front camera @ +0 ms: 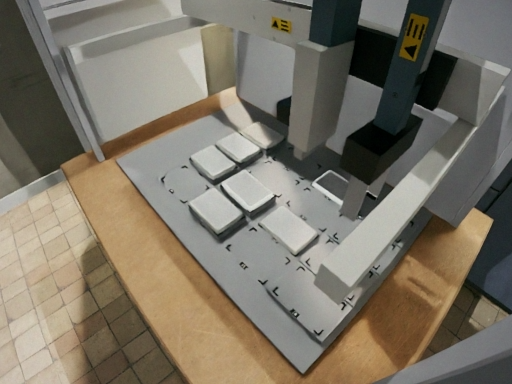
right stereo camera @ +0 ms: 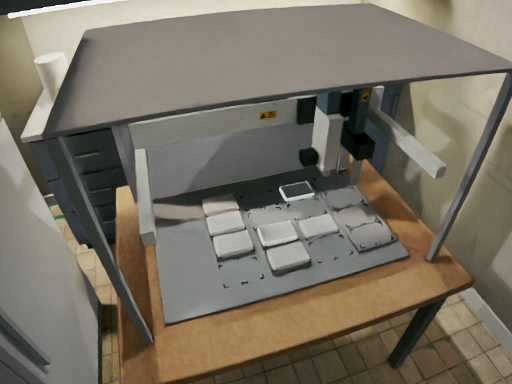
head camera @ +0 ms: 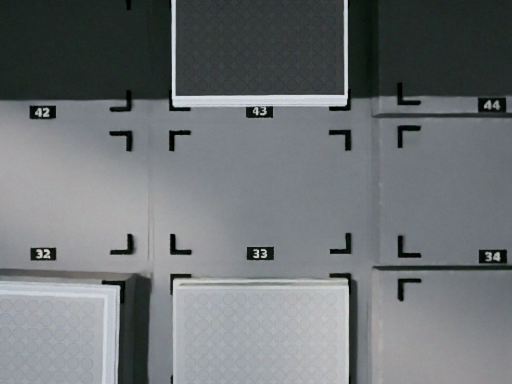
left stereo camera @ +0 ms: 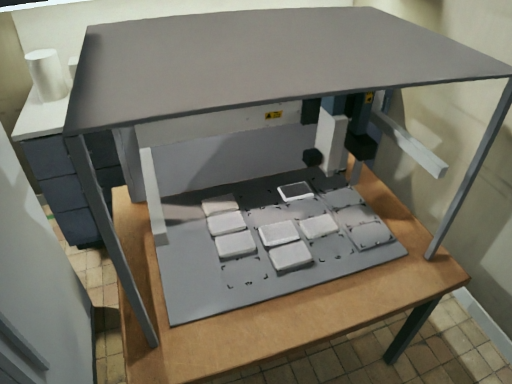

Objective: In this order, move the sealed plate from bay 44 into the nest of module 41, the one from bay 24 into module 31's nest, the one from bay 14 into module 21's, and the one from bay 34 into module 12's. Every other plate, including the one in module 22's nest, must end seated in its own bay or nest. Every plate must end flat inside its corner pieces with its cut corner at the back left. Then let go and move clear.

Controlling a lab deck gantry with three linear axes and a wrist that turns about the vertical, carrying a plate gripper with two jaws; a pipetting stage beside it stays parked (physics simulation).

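My gripper is open and empty, raised at the back right near bay 44. Pale plates stand on module 41, module 31, module 21 and module 12. They look flat; their cut corners are too small to tell. Another plate sits on module 22. Bay 34 and the visible parts of bays 44 and 24 hold no plate. Bay 14 is also without a plate.
One plate lies in bay 23. Another plate, in dark shadow, lies in bay 43. The parked pipetting stage hangs left of the gripper. A pale side rail crosses the front view.
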